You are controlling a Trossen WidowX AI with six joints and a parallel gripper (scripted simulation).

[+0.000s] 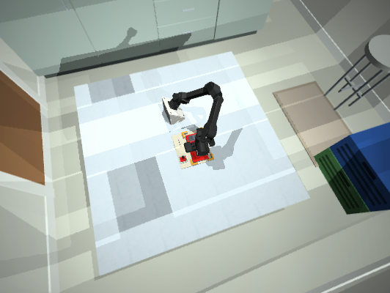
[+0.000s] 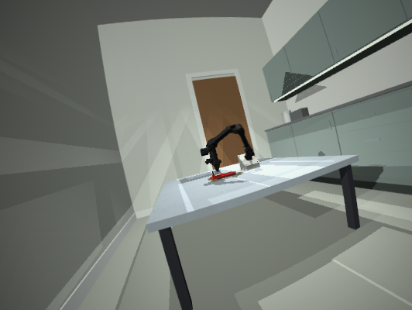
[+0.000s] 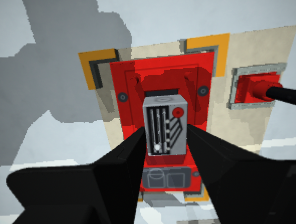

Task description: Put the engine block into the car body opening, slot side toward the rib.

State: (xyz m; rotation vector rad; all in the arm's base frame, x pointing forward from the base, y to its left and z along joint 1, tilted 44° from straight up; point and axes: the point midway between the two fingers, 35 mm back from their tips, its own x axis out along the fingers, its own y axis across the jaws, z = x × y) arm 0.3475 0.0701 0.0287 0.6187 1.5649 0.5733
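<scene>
Right now my gripper tip is 10 mm above the engine block.
</scene>
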